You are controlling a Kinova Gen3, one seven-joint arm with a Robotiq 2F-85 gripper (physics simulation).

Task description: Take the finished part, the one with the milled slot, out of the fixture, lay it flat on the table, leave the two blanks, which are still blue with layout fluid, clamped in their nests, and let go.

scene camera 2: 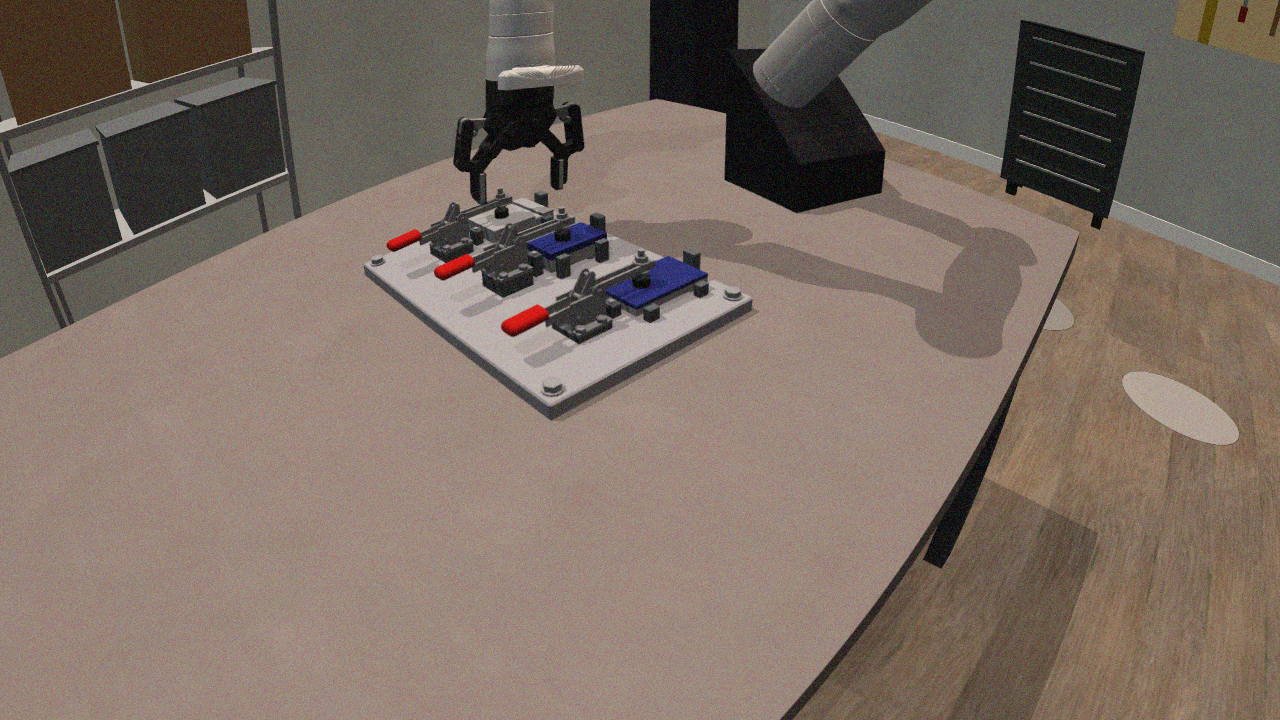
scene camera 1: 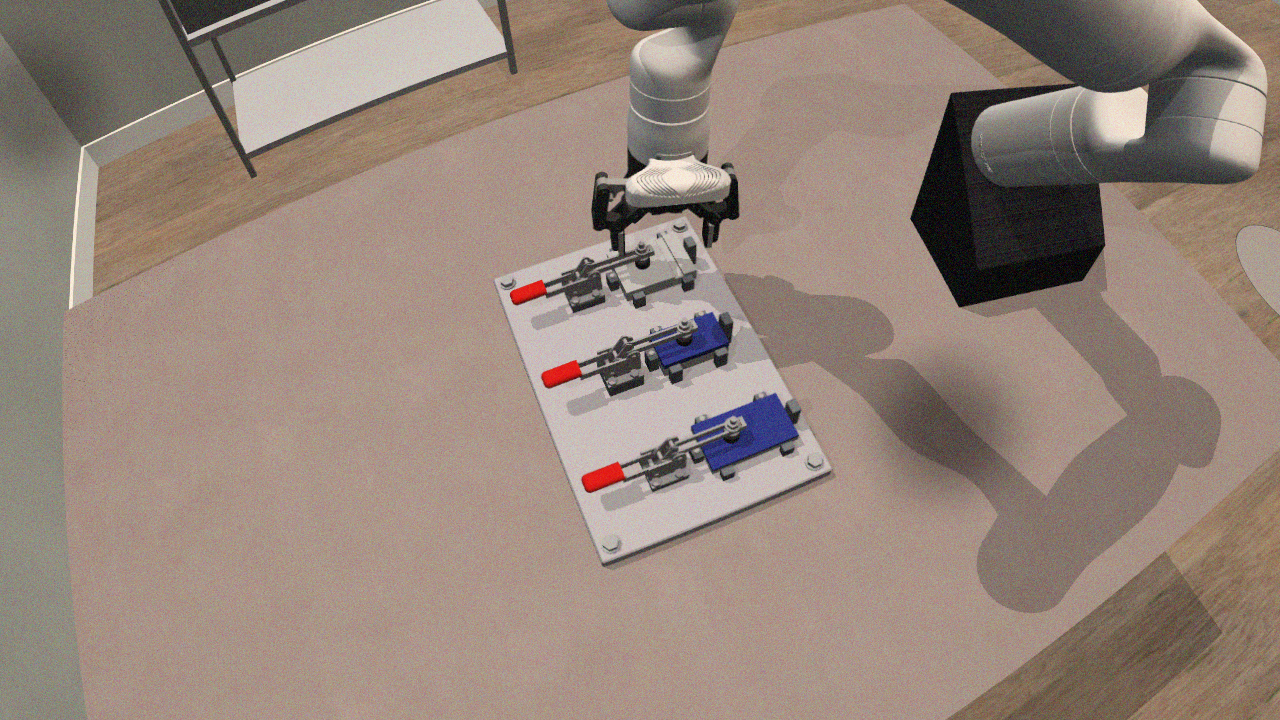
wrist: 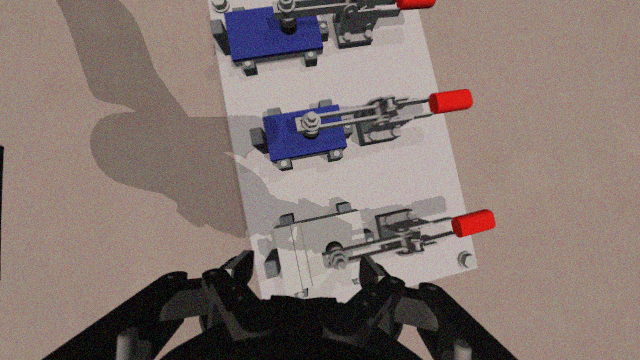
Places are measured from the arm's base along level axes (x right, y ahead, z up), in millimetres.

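Where they show: gripper, fingertip midpoint: (scene camera 2: 519, 195) (scene camera 1: 664, 245) (wrist: 306, 265); arm's base, origin of the base link: (scene camera 2: 781, 81) (scene camera 1: 1005, 145).
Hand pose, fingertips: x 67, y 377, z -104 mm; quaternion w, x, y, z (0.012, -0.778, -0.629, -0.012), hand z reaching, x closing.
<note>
Things, the pixels of their top centre, and the offset from my fingertips. Level surfaces: height alone.
- pale finished part with the milled slot, middle of its top: (wrist: 323, 252) (scene camera 1: 651, 261) (scene camera 2: 509, 213) dx -2, dy +16, dz -18 mm
- red handle, middle of its top: (scene camera 2: 422, 215) (wrist: 468, 234) (scene camera 1: 549, 272) dx -7, dy +126, dz +18 mm
- smaller blue blank, middle of its top: (wrist: 305, 131) (scene camera 2: 566, 237) (scene camera 1: 688, 338) dx -112, dy +15, dz -13 mm
- larger blue blank, middle of its top: (scene camera 2: 653, 279) (scene camera 1: 745, 430) (wrist: 273, 29) dx -221, dy +0, dz -23 mm
- table, its level: dz -54 mm
The pale finished part with the milled slot (scene camera 1: 653, 281) (scene camera 2: 529, 212) (wrist: 325, 229) lies in the far nest of the fixture plate (scene camera 1: 572, 438) (scene camera 2: 617, 353) (wrist: 390, 70). Its clamp arm reaches over it, with the red handle (scene camera 1: 528, 291) (scene camera 2: 403, 240) (wrist: 473, 223) low. The smaller blue blank (scene camera 1: 711, 346) (scene camera 2: 586, 237) (wrist: 285, 144) sits in the middle nest and the larger blue blank (scene camera 1: 760, 431) (scene camera 2: 673, 279) (wrist: 255, 40) in the near nest, both under clamp arms. My gripper (scene camera 1: 664, 239) (scene camera 2: 519, 184) (wrist: 306, 265) is open and empty, pointing down above the finished part's far side.
Corner bolts and dark locating blocks stand up from the plate. The black robot base (scene camera 1: 1029, 223) (scene camera 2: 760, 152) stands on the table (scene camera 1: 313, 447) (scene camera 2: 358, 537), to the right of the plate in both scene views. A shelf rack and a dark drawer cabinet (scene camera 2: 1069, 116) stand beyond the table.
</note>
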